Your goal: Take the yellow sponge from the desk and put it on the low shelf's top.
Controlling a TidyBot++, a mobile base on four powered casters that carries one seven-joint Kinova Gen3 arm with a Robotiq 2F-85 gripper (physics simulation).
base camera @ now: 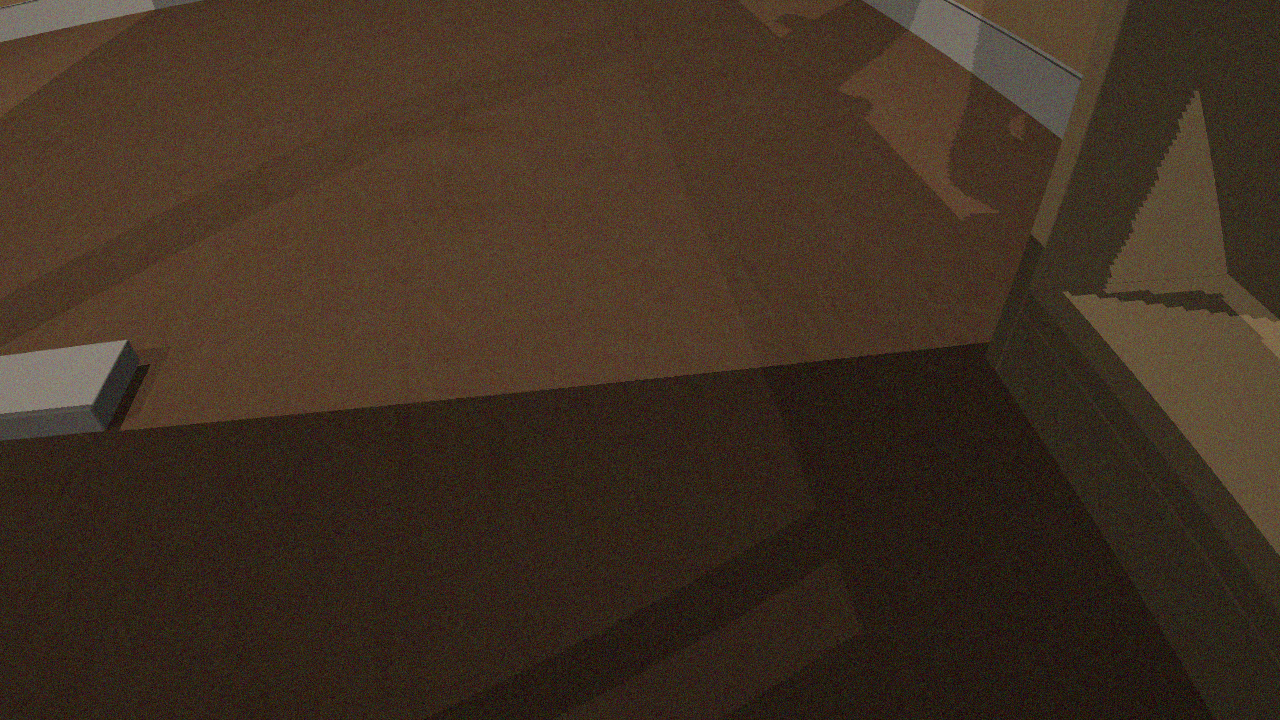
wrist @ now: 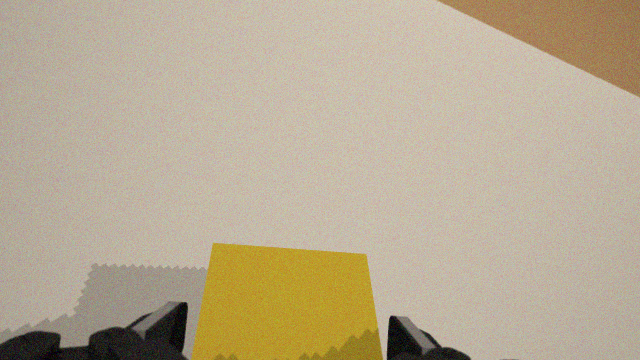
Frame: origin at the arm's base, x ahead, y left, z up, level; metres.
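Where they show: gripper, fingertip midpoint: (wrist: 288,332).
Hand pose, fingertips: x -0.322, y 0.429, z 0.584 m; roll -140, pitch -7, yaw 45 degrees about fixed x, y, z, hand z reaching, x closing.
Note:
After its pixels a point has its place.
The yellow sponge (wrist: 287,295) {x -0.329, y 0.431, z 0.603 m} lies on a pale, cream-coloured surface (wrist: 300,140) {x -0.436, y 0.543, z 0.554 m}, the desk top, at the bottom middle of the wrist view. Its near end is cut off by the frame. My gripper (wrist: 288,332) {x -0.322, y 0.429, z 0.584 m} is open, with one black finger to the left of the sponge and the other to the right. A narrow gap shows between each fingertip and the sponge. How high the fingertips are over the desk top is hard to tell. The low shelf cannot be made out for certain in either view.
In the base camera view a tan panelled piece of furniture (base camera: 1074,411) {x 0.388, y -0.302, z -0.354 m} stands along the right side. A pale grey block (base camera: 53,380) lies on the brown floor (base camera: 492,259) {x 0.633, y 0.094, z -0.396 m} at the left. In the wrist view the desk top's edge runs across the top right corner.

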